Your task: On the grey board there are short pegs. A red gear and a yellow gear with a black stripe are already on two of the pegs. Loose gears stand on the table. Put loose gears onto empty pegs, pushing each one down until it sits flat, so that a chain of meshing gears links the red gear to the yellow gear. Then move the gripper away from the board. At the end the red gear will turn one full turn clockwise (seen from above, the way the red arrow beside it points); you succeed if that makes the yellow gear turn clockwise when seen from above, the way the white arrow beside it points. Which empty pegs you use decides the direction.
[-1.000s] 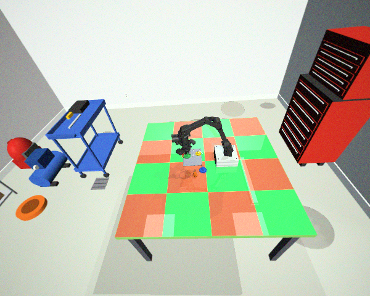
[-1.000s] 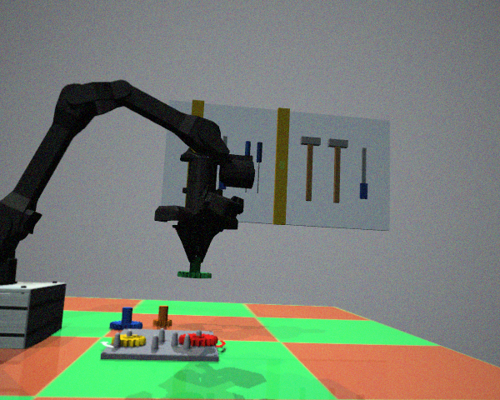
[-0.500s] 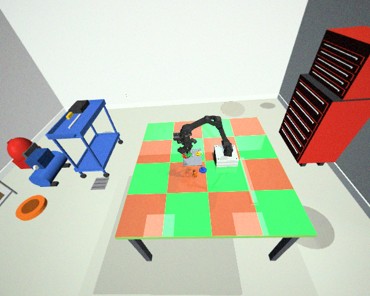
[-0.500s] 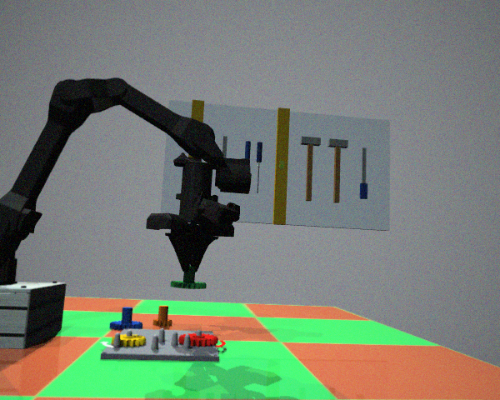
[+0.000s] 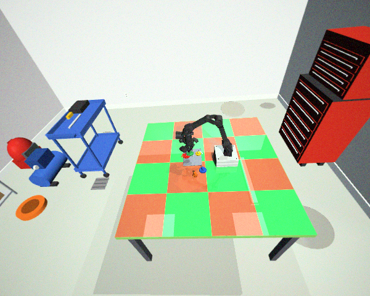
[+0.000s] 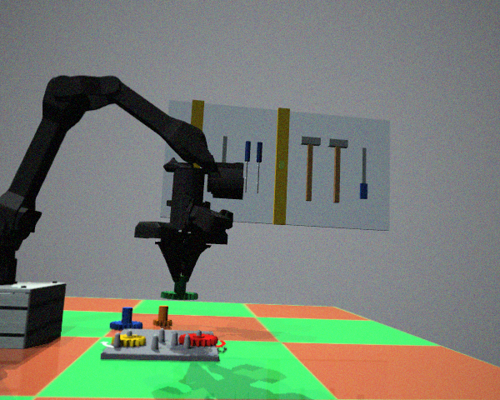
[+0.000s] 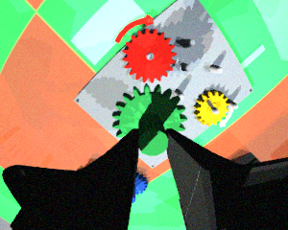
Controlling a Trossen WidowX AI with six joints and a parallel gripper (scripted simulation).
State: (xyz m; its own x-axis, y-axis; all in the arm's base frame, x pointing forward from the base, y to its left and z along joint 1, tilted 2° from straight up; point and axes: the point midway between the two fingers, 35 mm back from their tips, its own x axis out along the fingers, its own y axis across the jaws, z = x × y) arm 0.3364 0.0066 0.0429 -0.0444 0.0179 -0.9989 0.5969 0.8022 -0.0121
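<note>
The yellow gear is 7 cm behind my gripper tip, 7 cm to the right of it and 9 cm below it. From my gripper tip the other things lie so: red gear (4 cm ahead, 3 cm to the right, 9 cm below); then green gear (1 cm below); then blue gear (12 cm behind, 12 cm to the left, 9 cm below).
</note>
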